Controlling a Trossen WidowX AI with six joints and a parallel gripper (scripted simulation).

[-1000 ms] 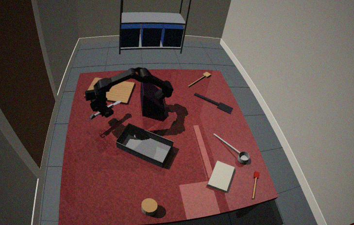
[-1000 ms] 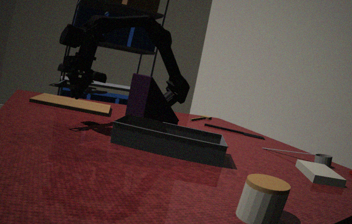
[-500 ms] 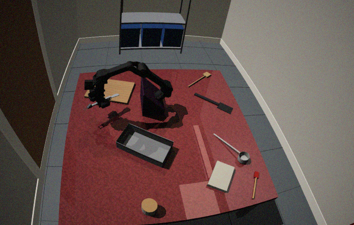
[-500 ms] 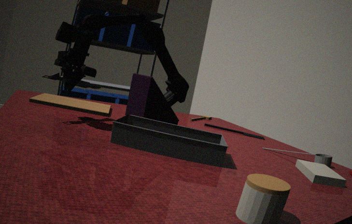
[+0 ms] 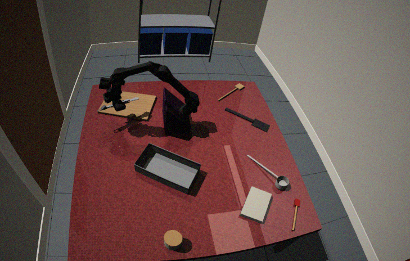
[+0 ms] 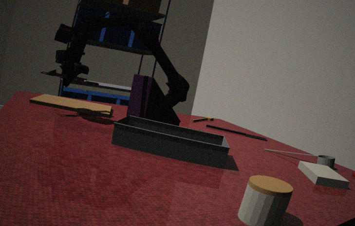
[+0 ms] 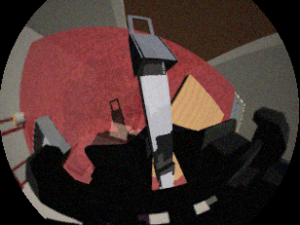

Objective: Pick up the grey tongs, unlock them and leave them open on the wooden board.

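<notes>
Now: gripper tip 14 cm past the wooden board, 7 cm to the right of it and 9 cm above it. Also, from my gripper tip: lidded canister (82 cm ahead, 22 cm to the left, 6 cm below); then roasting tin (41 cm ahead, 27 cm to the left, 7 cm below); then black spatula (10 cm ahead, 86 cm to the left, 9 cm below).
</notes>
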